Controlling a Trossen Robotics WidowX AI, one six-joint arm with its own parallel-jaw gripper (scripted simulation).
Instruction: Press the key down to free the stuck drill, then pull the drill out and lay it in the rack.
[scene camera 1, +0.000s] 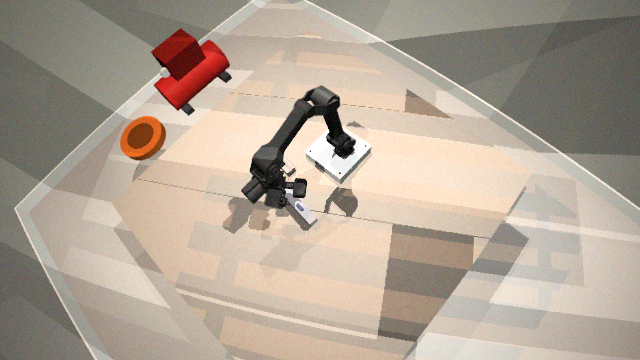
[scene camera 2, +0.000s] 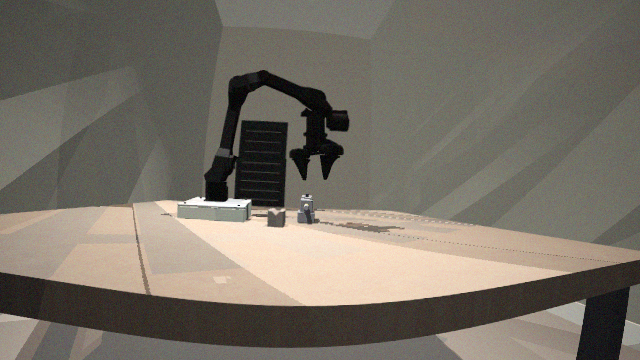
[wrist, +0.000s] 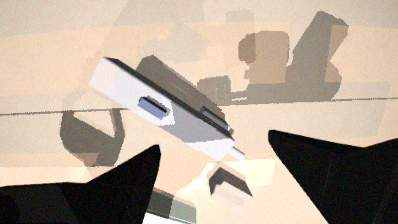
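Note:
My gripper (scene camera 2: 314, 180), (scene camera 1: 282, 194), (wrist: 214, 142) is open and holds nothing. I can also see a rack (wrist: 226, 188).

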